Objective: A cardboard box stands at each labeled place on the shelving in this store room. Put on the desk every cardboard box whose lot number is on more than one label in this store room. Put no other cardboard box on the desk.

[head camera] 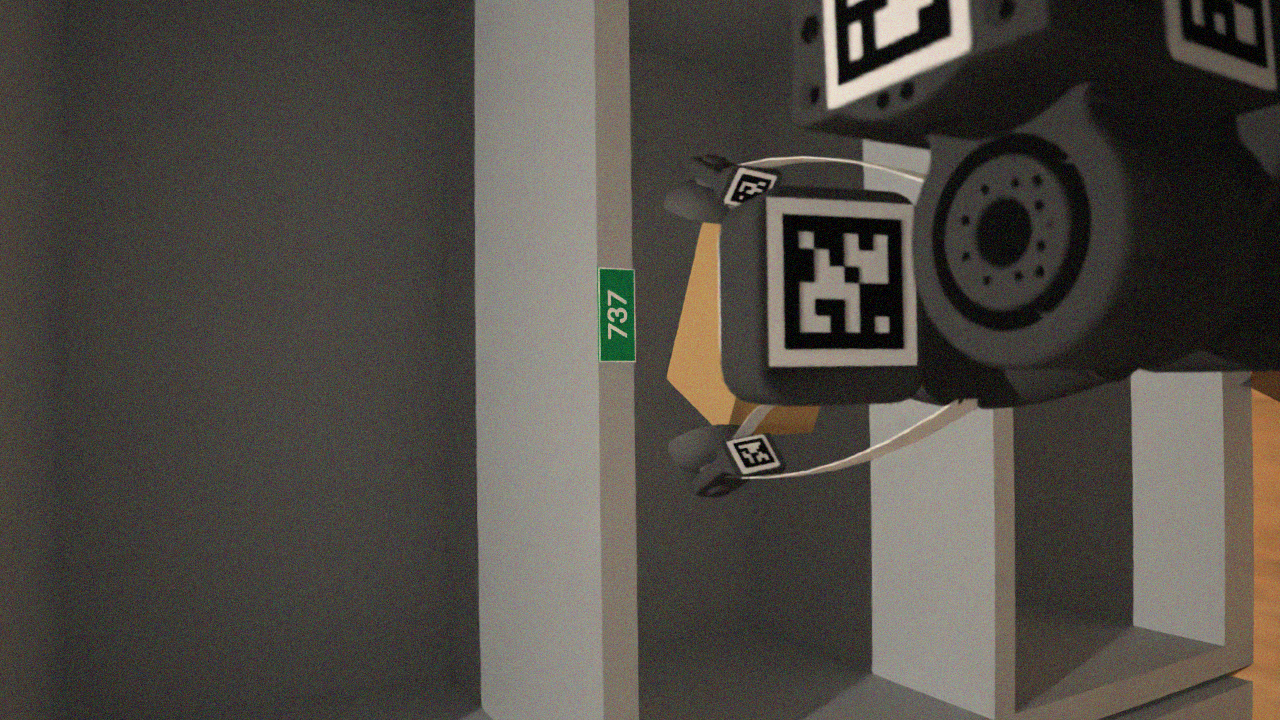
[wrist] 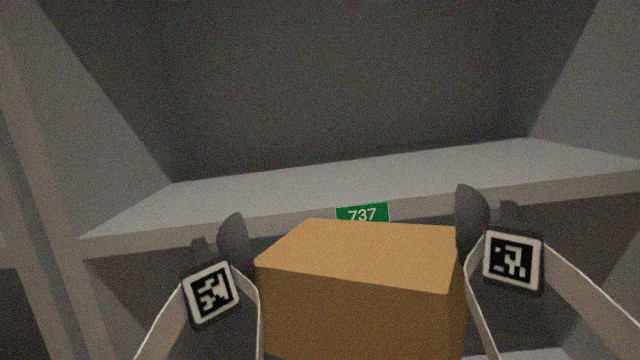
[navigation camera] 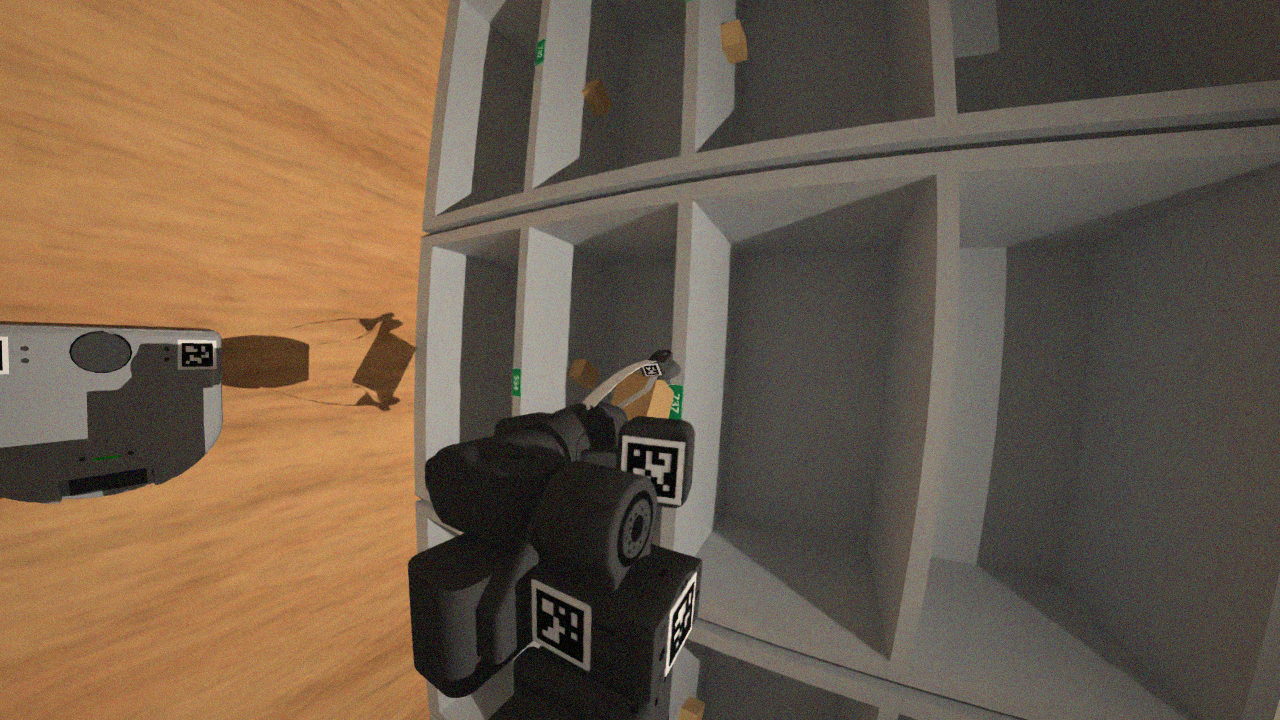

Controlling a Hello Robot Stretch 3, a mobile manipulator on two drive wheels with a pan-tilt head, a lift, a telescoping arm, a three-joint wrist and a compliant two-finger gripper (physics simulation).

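Where they show: gripper, fingertip midpoint: [head camera: 688,327] [wrist: 349,225] [navigation camera: 666,414]; robot's base at its link origin: [navigation camera: 103,350].
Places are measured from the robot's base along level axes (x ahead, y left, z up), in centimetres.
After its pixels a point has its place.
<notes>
My gripper [head camera: 696,324] @(x -2.7, y -41.6, z 107.6 cm) [wrist: 349,225] @(x -2.7, y -41.6, z 107.6 cm) is shut on a cardboard box [head camera: 695,344] @(x -1.9, y -41.5, z 107.4 cm) [navigation camera: 661,399] @(x -0.8, y -40.4, z 107.4 cm) [wrist: 360,255] @(x -3.0, y -38.6, z 107.4 cm), with a fingertip at either side. The held box is in front of the shelf edge with the green 737 label [head camera: 617,315] @(x -5.9, y -69.7, z 97.4 cm) [navigation camera: 675,402] @(x -5.8, y -69.8, z 97.5 cm) [wrist: 362,214] @(x -6.0, y -69.7, z 97.5 cm). In the navigation camera, the wrist hides one finger and part of the box. Another cardboard box [navigation camera: 583,372] @(x -3.6, y -90.9, z 58.4 cm) stands on the shelf below, whose label [navigation camera: 516,382] @(x -5.9, y -69.8, z 51.8 cm) is small and seems to read 334. No lot number shows on the held box. The desk does not show.
Grey shelving [head camera: 615,537] @(x 12.0, y -70.1, z 97.8 cm) [navigation camera: 921,376] @(x 2.6, y -76.1, z 141.6 cm) surrounds the arm closely, with upright dividers at both sides. More cardboard boxes [navigation camera: 596,96] @(x 84.9, y -90.8, z 57.6 cm) [navigation camera: 733,41] @(x 86.3, y -88.2, z 102.4 cm) [navigation camera: 691,710] @(x -96.5, y -86.0, z 102.0 cm) stand in neighbouring bays. My base [navigation camera: 53,394] @(x -6.8, y 5.7, z 16.0 cm) is on the wood floor [navigation camera: 268,161] @(x 49.3, y -26.5, z 0.0 cm) in front of the shelving.
</notes>
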